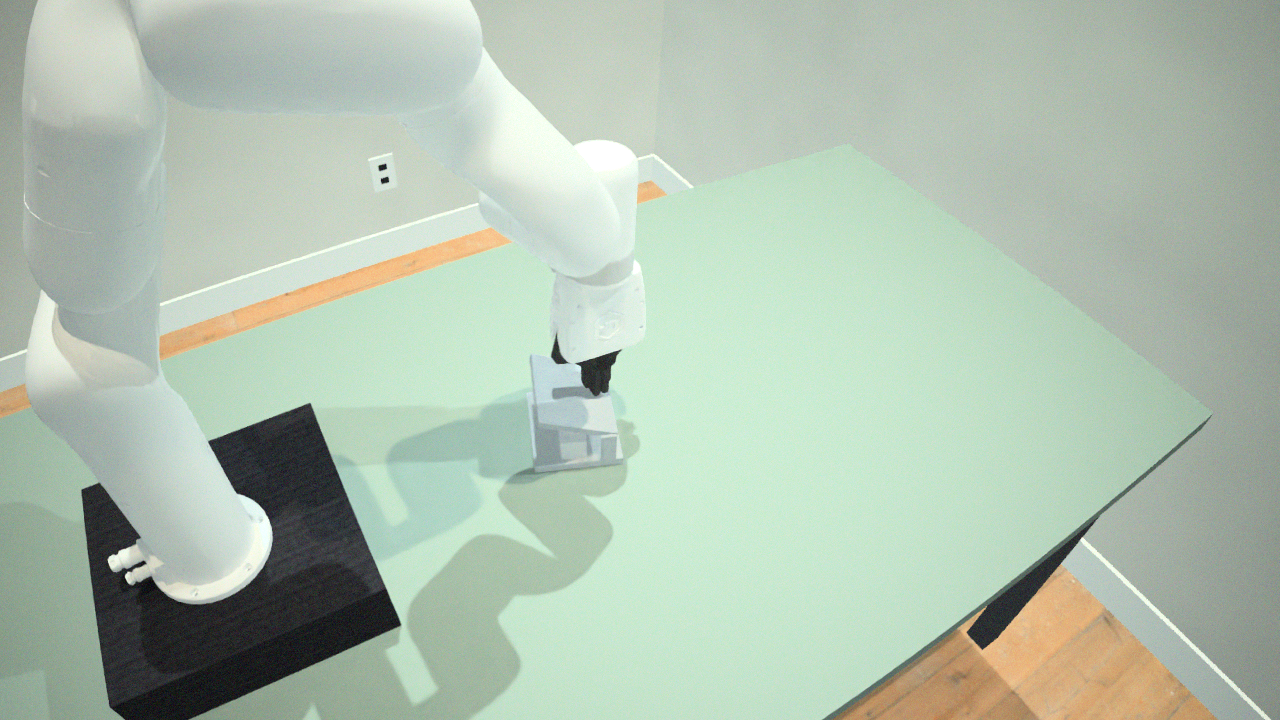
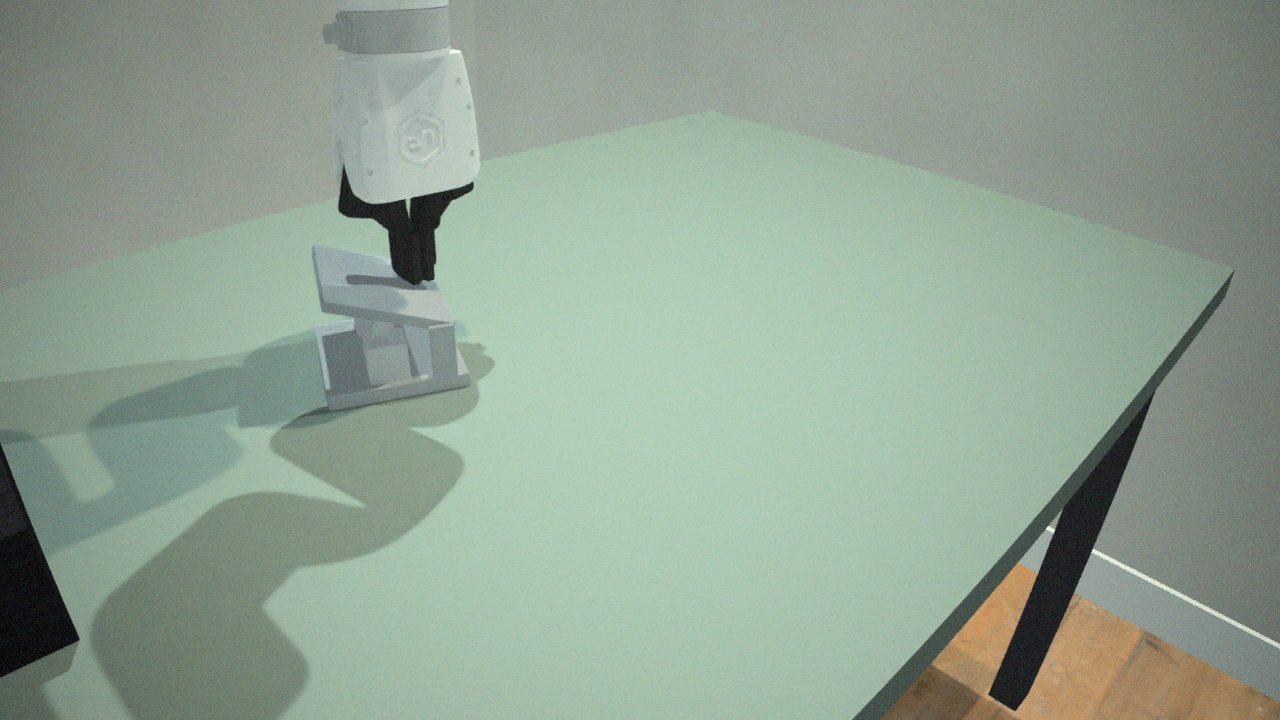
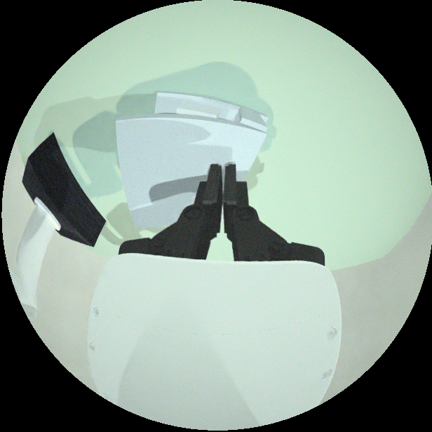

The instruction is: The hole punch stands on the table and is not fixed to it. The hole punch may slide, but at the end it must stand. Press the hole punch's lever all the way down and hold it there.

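Frame: origin at the arm's base, x ahead, y left, z up, level; metres.
Seen in the pictures: gripper, fingertip midpoint: (image 1: pixel 595 387) (image 2: pixel 415 278); arm's base, link origin: (image 1: pixel 212 548).
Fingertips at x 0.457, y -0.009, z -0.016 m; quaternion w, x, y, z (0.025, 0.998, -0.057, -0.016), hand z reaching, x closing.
Observation:
Offsets run from my fingertips to a thing's middle. Level surfaces: height alone.
The light grey hole punch @(0.031 m back, 0.002 m left, 0.020 m down) (image 1: pixel 577 464) (image 2: pixel 398 394) stands upright on the green table @(0.062 m down) (image 1: pixel 805 402) (image 2: pixel 716 402) (image 3: pixel 325 125). Its wide lever plate @(0.031 m back, 0.002 m left, 0.003 m up) (image 1: pixel 572 413) (image 2: pixel 384 300) (image 3: pixel 170 145) slopes: the end towards the arm's base is raised, with a clear gap above the punch's base, and the other end rests low at the upright post. My gripper (image 1: pixel 597 391) (image 2: pixel 418 279) (image 3: pixel 224 180) is shut and empty, pointing down. Its fingertips are at the lever's top face, on the far side and nearer the low end; they appear to touch it.
The arm's black base block (image 1: pixel 295 501) (image 2: pixel 31 591) (image 3: pixel 65 190) stands on the table to the left of the hole punch. Grey walls stand behind the table. The arm's shadow falls across the table around the punch.

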